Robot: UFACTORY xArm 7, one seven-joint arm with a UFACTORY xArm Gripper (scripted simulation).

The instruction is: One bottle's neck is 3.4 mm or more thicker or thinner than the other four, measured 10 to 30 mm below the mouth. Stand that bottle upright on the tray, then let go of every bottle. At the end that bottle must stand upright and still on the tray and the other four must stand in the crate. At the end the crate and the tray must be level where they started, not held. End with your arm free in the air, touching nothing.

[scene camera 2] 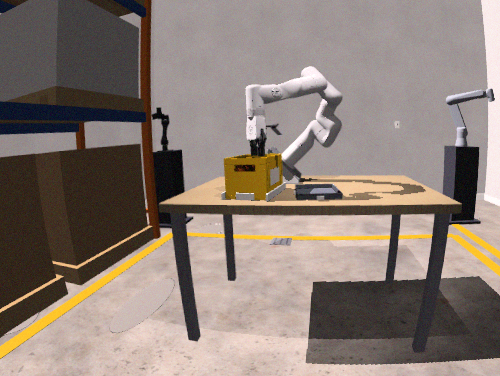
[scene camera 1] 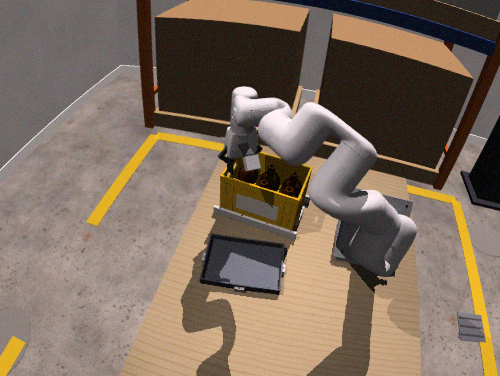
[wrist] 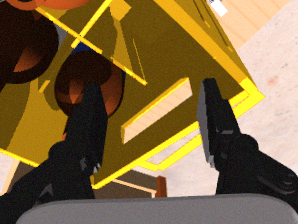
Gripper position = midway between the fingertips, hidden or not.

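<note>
There is a yellow crate (scene camera 2: 267,176), (wrist: 155,49), and there is a bottle (wrist: 84,65). A dark grey tray (scene camera 1: 230,262) belongs to the scene too, although in the wrist view the tray is out of frame. As for my gripper (scene camera 1: 239,170), I see it again (scene camera 2: 257,155) and once more (wrist: 151,98).
</note>
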